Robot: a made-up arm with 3 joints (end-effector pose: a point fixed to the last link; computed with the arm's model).
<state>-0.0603 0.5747 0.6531</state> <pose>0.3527 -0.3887 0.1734 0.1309 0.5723 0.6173</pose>
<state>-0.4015 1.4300 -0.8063</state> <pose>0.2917 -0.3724 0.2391 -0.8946 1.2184 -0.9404</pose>
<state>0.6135 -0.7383 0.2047</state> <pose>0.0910 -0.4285 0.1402 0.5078 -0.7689 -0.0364</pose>
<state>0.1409 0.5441 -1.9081</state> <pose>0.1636 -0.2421 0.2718 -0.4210 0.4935 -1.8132</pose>
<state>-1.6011 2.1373 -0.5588</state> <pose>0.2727 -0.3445 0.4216 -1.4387 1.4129 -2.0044</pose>
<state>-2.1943 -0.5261 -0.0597</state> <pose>0.1004 0.0386 0.3404 -2.1177 -0.3570 0.5401</pose>
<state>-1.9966 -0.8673 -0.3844</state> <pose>0.0141 -0.0472 0.3927 -1.6693 -0.8738 0.5983</pose>
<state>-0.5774 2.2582 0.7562</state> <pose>0.1528 -0.5224 0.0327 0.5055 2.0784 -0.2149</pose>
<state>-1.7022 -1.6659 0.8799</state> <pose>-0.0544 -0.0761 0.3742 -1.8967 -0.6437 1.9733</pose>
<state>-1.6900 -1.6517 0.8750</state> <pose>-0.0520 -0.0761 0.3757 -1.8876 -0.6437 1.9518</pose>
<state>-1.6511 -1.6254 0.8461</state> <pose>-0.0475 -0.0809 0.3823 -1.8471 -0.6731 1.8892</pose>
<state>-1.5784 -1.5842 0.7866</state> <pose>-0.0404 -0.0932 0.3946 -1.7647 -0.7357 1.7746</pose>
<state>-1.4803 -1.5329 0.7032</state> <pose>-0.0318 -0.1140 0.4095 -1.6476 -0.8166 1.6212</pose>
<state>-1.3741 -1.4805 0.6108</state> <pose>-0.0237 -0.1406 0.4221 -1.5153 -0.8954 1.4556</pose>
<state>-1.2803 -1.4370 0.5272</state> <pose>-0.0176 -0.1670 0.4295 -1.3945 -0.9575 1.3097</pose>
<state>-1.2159 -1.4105 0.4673</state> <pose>-0.0144 -0.1867 0.4320 -1.3085 -0.9986 1.2093</pose>
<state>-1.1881 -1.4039 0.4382</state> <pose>-0.0139 -0.1965 0.4323 -1.2686 -1.0211 1.1660</pose>
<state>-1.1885 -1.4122 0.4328</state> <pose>-0.0154 -0.1982 0.4319 -1.2647 -1.0318 1.1663</pose>
